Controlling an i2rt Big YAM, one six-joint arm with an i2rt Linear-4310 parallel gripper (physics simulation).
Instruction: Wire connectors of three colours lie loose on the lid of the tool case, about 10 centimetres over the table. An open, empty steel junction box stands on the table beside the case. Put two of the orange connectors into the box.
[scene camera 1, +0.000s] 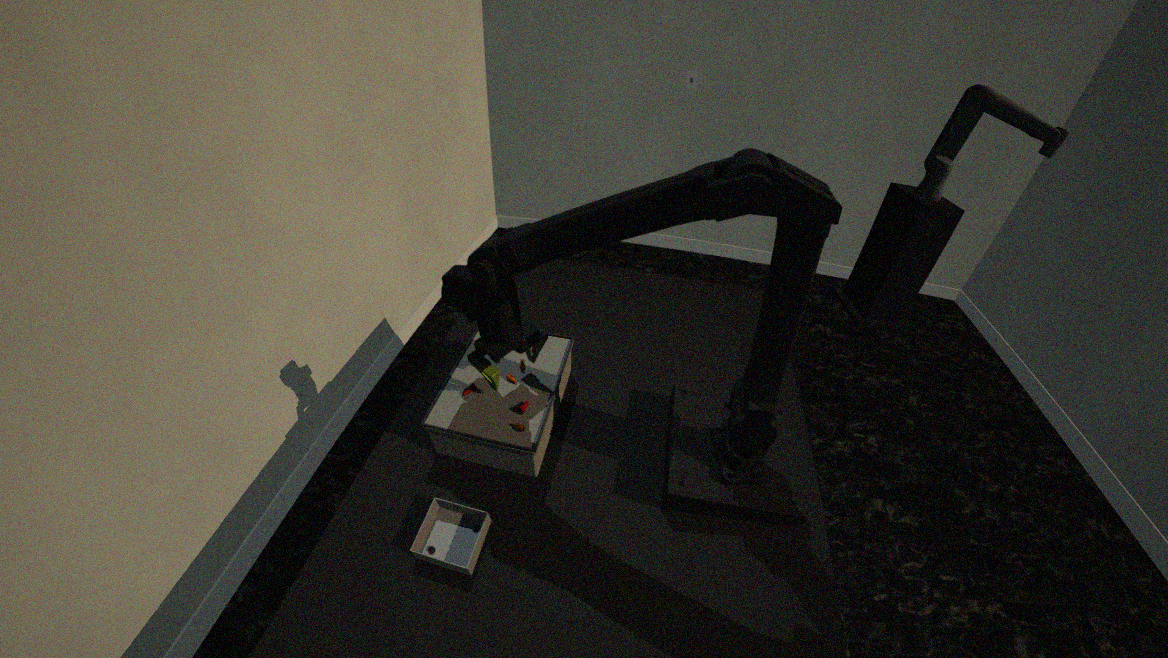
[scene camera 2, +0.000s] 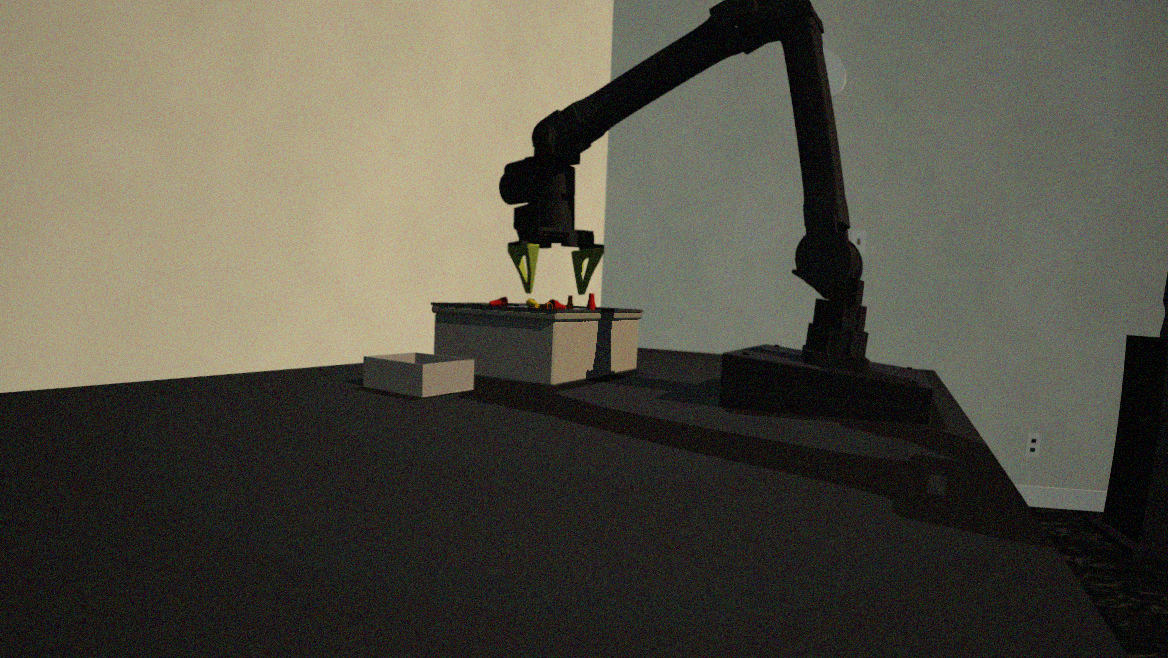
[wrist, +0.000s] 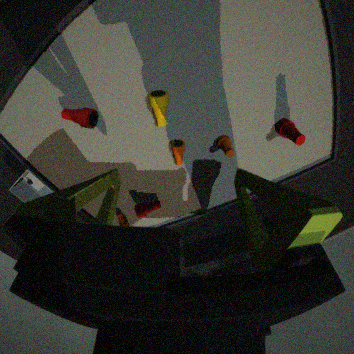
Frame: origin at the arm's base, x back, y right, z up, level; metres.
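Seen in the pictures: gripper, fingertip midpoint: (scene camera 1: 513, 374) (scene camera 2: 555, 294) (wrist: 176, 174); arm's base, link origin: (scene camera 1: 735, 456) (scene camera 2: 833, 364) (wrist: 234, 267).
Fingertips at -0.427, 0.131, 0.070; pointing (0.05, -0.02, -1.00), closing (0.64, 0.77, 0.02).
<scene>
Offsets run from my fingertips to a thing's middle, as dx, dy, dz.
My gripper (scene camera 1: 514, 371) (scene camera 2: 554, 291) (wrist: 176, 174) is open and empty, pointing down a little above the tool case lid (scene camera 2: 490, 308) (wrist: 115, 60). In the wrist view, one orange connector @[-0.006, +0.006, -0.019] (wrist: 177, 151) lies just beyond the line between the fingertips. A second orange connector @[+0.011, +0.042, -0.013] (wrist: 225, 145) is to its right and seems to stand upright. A third orange connector @[+0.022, -0.107, -0.019] (wrist: 122, 217) (scene camera 1: 518, 426) is near the lid's edge, partly hidden by the gripper in the wrist view. The steel junction box @[-0.080, -0.285, -0.104] (scene camera 1: 442, 567) (scene camera 2: 447, 378) stands open on the table beside the case; its corner shows in the wrist view.
A yellow connector @[-0.044, +0.021, -0.018] (wrist: 159, 107) (scene camera 2: 532, 303) lies beside the first orange one. Red connectors @[-0.084, -0.029, -0.017] (wrist: 80, 117) @[+0.032, +0.093, -0.010] (wrist: 290, 131) @[+0.025, -0.063, -0.017] (wrist: 148, 208) are spread around them on the lid. The arm's base (scene camera 2: 825, 392) stands right of the case. A wall (scene camera 1: 326, 163) rises behind the table's far side.
</scene>
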